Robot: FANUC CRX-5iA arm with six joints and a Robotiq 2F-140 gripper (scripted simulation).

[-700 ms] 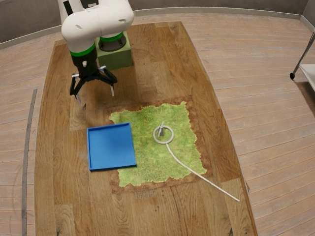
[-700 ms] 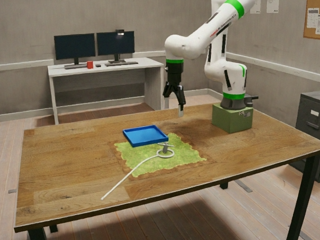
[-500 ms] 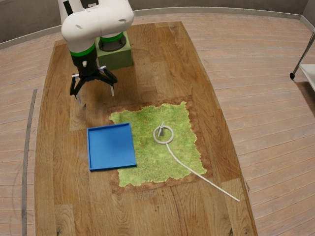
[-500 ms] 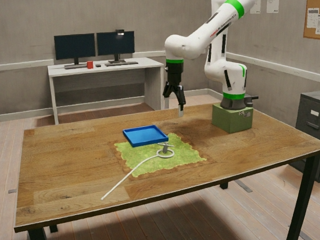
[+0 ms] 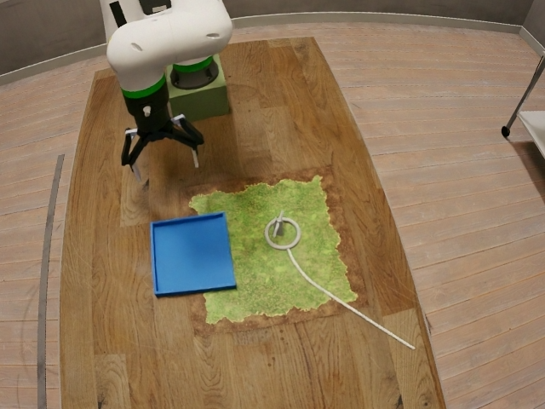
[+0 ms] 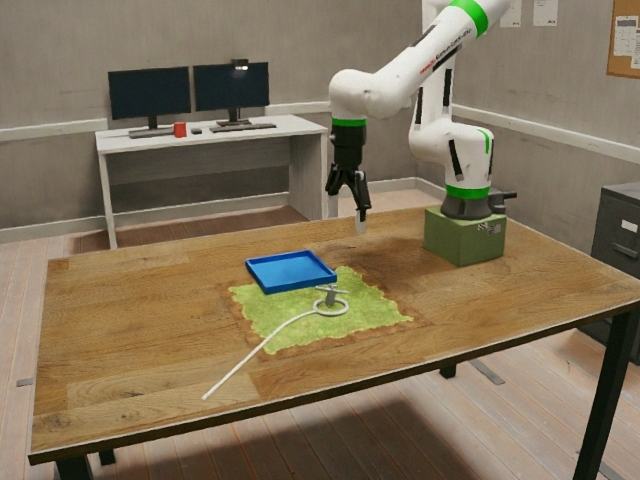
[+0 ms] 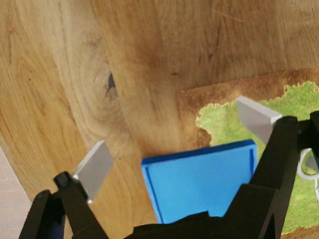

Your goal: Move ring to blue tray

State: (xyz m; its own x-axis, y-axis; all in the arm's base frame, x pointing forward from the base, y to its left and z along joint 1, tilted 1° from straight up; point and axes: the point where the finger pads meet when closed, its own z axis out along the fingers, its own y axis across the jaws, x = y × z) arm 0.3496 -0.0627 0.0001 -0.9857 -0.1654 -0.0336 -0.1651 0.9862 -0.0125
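Now: the grey stake 250 mm to the left of my hand, 140 mm ahead of it and 90 mm below it. Also, from my hand: blue tray: 180 mm ahead, 110 mm below, 40 mm to the left; then ring: 260 mm to the left, 140 mm ahead, 110 mm below.
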